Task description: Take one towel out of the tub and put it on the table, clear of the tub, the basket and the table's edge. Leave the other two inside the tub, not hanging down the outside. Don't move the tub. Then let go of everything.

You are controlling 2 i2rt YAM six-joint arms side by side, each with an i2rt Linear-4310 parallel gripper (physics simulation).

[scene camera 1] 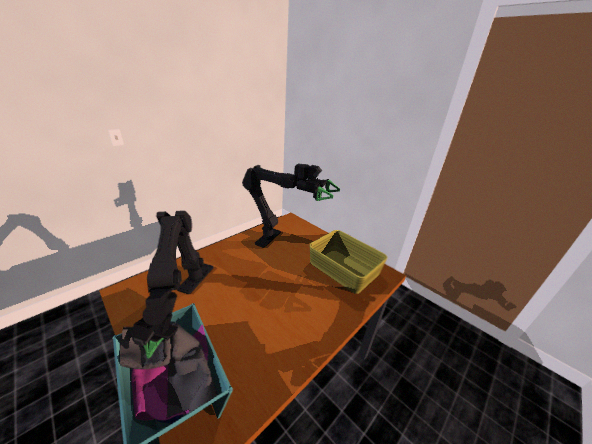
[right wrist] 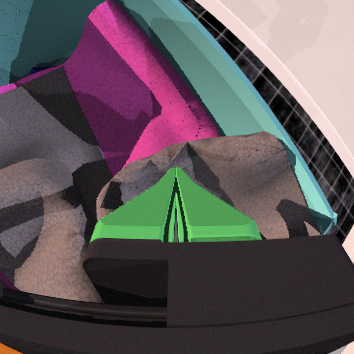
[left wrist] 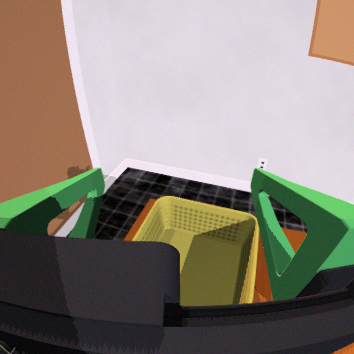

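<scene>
The teal tub (scene camera 1: 126,400) (right wrist: 220,90) stands at the lower left of scene camera 1. Inside it lie a crumpled grey-brown towel (scene camera 1: 190,372) (right wrist: 260,165) and a magenta towel (scene camera 1: 150,376) (right wrist: 175,112). A small dark blue patch (right wrist: 44,70) shows at the upper left of the right wrist view. My right gripper (scene camera 1: 150,352) (right wrist: 175,175) is shut over the tub, its fingertips together against the grey-brown towel, with no cloth plainly visible between them. My left gripper (scene camera 1: 335,193) (left wrist: 177,175) is open and empty, high above the table (scene camera 1: 285,325).
An empty yellow basket (scene camera 1: 335,276) (left wrist: 205,215) stands on the table at the right of scene camera 1, in front of and below the left gripper. The table's front edge runs diagonally from the basket's side down past the tub. Walls stand behind the arms.
</scene>
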